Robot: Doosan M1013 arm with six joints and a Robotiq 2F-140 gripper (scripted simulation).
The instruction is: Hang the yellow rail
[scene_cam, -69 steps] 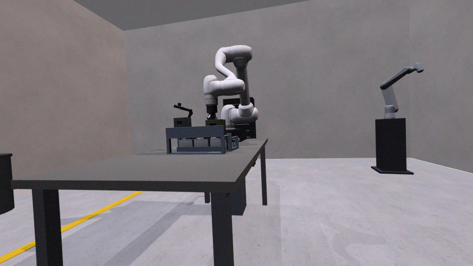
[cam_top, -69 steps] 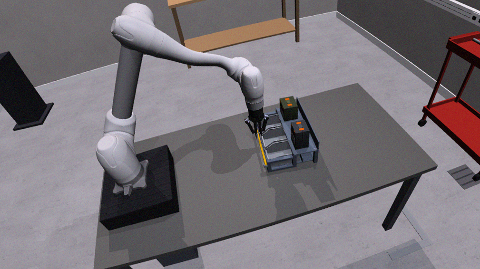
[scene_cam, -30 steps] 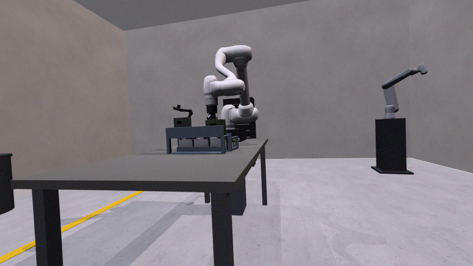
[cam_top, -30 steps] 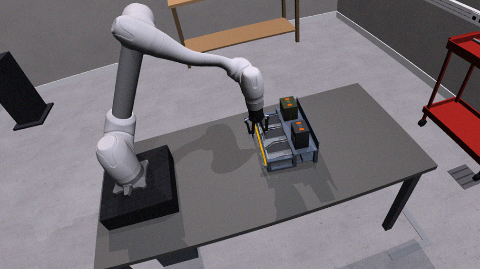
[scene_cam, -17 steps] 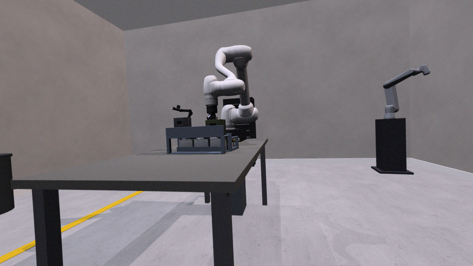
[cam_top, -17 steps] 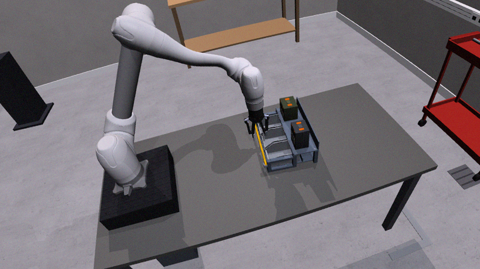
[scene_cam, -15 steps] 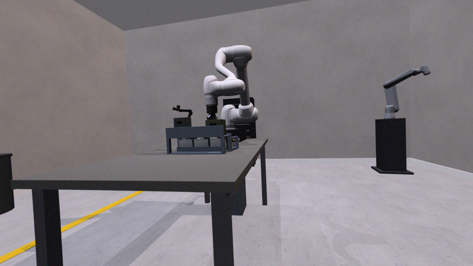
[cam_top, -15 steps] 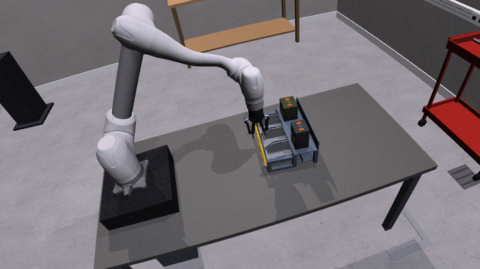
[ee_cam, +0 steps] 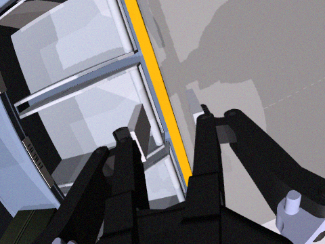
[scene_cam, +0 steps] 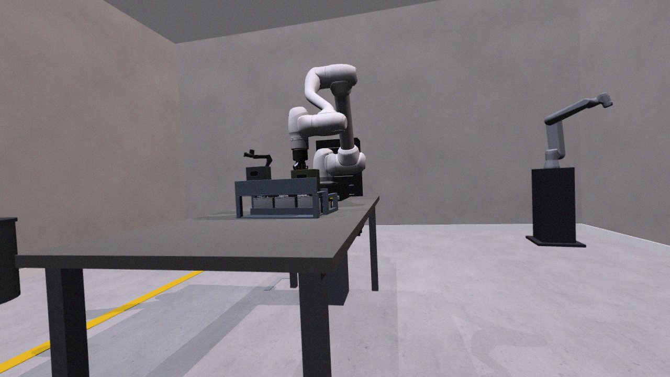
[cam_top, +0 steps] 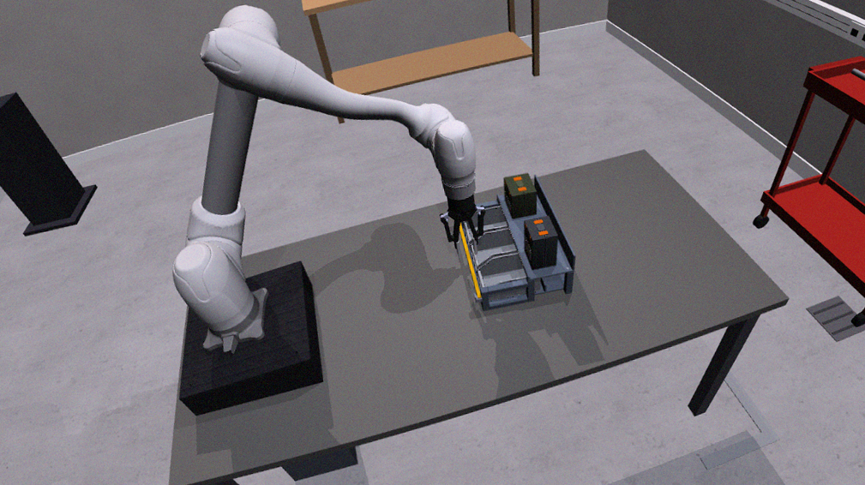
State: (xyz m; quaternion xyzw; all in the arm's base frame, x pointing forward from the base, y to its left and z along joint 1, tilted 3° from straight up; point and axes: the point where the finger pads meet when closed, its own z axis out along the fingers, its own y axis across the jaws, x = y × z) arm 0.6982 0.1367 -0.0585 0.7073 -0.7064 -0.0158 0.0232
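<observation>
Right now the yellow rail is 30 mm below my hand. Round my hand: rack front bar (10 mm ahead, 80 mm below).
</observation>
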